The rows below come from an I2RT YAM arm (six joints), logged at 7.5 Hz.
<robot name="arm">
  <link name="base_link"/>
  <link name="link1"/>
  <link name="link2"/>
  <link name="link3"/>
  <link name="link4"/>
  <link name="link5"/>
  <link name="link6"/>
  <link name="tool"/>
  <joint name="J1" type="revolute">
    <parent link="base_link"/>
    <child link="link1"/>
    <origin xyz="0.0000 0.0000 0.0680"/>
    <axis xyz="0 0 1"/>
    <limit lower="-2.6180" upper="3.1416"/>
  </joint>
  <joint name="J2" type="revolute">
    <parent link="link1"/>
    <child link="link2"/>
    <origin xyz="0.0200 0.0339 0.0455" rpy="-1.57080 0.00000 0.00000"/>
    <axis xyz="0 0 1"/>
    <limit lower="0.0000" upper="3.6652"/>
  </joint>
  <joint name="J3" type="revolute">
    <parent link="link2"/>
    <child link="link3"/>
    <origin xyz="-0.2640 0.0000 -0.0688" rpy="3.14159 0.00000 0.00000"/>
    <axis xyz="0 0 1"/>
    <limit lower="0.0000" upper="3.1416"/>
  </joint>
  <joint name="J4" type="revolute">
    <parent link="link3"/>
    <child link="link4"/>
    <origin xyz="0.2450 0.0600 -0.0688"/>
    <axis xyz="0 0 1"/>
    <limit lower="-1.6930" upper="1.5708"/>
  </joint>
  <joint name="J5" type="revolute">
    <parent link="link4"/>
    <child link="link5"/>
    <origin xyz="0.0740 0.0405 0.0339" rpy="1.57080 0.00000 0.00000"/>
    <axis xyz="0 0 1"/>
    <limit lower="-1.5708" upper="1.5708"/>
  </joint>
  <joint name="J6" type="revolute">
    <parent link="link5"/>
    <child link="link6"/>
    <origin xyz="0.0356 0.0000 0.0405" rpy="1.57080 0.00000 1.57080"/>
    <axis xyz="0 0 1"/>
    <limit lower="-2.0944" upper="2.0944"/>
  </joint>
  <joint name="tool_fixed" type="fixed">
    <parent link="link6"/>
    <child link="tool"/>
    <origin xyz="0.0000 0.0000 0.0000" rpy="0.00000 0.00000 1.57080"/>
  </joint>
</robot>
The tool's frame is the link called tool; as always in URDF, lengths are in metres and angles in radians.
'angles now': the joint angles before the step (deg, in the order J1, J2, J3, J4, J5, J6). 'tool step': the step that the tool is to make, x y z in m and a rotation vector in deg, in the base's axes. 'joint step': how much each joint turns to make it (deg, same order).
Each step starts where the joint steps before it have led.
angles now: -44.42 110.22 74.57 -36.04 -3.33 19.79
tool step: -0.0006 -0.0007 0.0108 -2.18 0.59 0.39
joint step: 0.02 -1.17 0.87 -0.98 1.75 -0.98
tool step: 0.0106 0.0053 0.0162 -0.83 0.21 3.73
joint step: 1.67 -0.37 3.32 -3.32 0.02 -2.19
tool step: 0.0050 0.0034 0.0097 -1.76 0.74 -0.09
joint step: 1.07 -0.47 1.56 -1.39 2.09 0.47
